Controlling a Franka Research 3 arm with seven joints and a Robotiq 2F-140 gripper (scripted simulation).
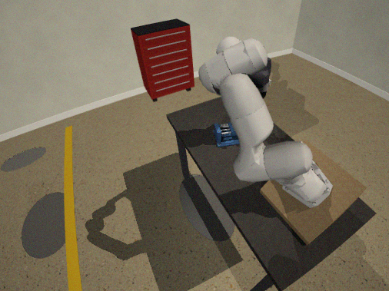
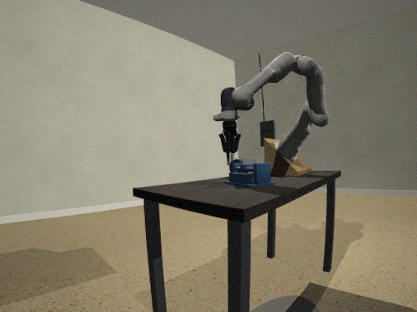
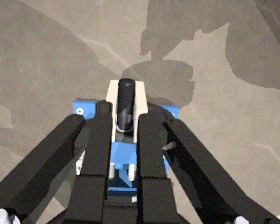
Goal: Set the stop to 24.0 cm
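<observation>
Right now the handwheel grip is 20 mm below my hand.
</observation>
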